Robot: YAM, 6 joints.
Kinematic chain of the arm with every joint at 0, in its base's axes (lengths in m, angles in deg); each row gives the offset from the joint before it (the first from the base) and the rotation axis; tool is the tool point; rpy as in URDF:
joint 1: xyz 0 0 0.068 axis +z
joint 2: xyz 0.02 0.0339 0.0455 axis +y
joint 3: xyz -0.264 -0.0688 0 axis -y
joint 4: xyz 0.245 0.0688 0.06 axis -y
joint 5: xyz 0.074 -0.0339 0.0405 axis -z
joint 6: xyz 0.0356 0 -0.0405 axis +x
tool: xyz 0 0 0 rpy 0 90 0
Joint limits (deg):
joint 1: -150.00..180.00
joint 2: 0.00..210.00
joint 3: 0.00..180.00
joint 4: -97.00..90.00
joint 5: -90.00..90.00
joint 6: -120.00..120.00
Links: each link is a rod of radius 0.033 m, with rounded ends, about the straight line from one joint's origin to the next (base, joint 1, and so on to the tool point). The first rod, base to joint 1, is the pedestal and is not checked.
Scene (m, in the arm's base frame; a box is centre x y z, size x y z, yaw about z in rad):
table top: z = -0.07
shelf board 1: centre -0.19 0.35 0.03 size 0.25 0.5 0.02 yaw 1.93
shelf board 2: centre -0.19 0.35 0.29 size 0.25 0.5 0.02 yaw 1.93
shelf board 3: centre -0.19 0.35 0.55 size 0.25 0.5 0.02 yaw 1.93
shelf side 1: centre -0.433 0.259 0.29 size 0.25 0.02 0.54 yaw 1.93
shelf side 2: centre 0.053 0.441 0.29 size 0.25 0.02 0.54 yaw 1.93
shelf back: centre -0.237 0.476 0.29 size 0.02 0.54 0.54 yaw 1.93
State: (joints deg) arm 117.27 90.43 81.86 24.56 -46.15 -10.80
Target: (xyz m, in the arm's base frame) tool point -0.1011 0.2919 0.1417
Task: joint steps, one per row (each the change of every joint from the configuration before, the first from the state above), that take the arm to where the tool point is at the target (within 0.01 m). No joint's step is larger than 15 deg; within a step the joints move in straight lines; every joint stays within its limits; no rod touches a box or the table.
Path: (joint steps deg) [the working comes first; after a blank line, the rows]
Joints at the target: 104.27 95.91 40.44 12.85 -46.94 -10.80
Straight joint move there: touches shelf board 2.

1: 2.47 -14.42 -9.76 -2.23 -2.61 0.00
2: 2.48 -14.42 -9.75 -2.24 -2.60 0.00
3: 2.47 -14.42 -9.76 -2.23 -2.61 0.00
4: -8.99 4.06 -12.74 -6.52 -0.81 0.00
5: -9.00 4.07 -12.74 -6.52 -0.80 0.00
6: -8.99 4.06 -12.73 -6.52 -0.81 0.00
7: 2.18 12.18 8.68 4.85 3.15 0.00
8: 2.19 12.19 8.69 4.85 3.15 0.00
9: 2.19 12.18 8.69 4.85 3.15 0.00

